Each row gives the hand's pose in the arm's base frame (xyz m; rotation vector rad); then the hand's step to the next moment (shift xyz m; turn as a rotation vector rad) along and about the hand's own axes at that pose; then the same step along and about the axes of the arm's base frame.
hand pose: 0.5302 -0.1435 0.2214 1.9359 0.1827 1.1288
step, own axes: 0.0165 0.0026 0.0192 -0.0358 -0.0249 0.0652
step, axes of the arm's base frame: 0.0236 -0.0049 0.0083 0.0362 -0.0421 -0.0554
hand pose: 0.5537 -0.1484 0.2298 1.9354 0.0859 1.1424
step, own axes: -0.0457 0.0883 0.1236 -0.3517 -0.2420 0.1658
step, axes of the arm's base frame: 0.0350 -0.1546 0.0052 0.0025 -0.1125 -0.4439
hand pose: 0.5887 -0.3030 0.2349 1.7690 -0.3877 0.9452
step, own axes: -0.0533 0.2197 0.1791 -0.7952 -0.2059 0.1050
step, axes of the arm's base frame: -0.1029 -0.2586 0.0757 -0.3284 -0.1492 -0.7455
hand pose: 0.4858 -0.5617 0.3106 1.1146 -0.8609 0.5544
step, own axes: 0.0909 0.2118 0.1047 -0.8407 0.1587 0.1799
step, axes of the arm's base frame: -0.1422 -0.0235 0.2081 -0.6550 -0.0856 -0.5726
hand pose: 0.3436 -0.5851 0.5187 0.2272 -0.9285 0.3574
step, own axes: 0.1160 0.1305 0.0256 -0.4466 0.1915 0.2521
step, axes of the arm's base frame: -0.0071 0.1344 0.1141 -0.5059 -0.0006 -0.2092
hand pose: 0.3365 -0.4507 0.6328 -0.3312 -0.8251 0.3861
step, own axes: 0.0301 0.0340 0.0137 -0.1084 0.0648 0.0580
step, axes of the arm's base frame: 0.0013 0.0455 0.0135 -0.1241 0.0156 -0.0607
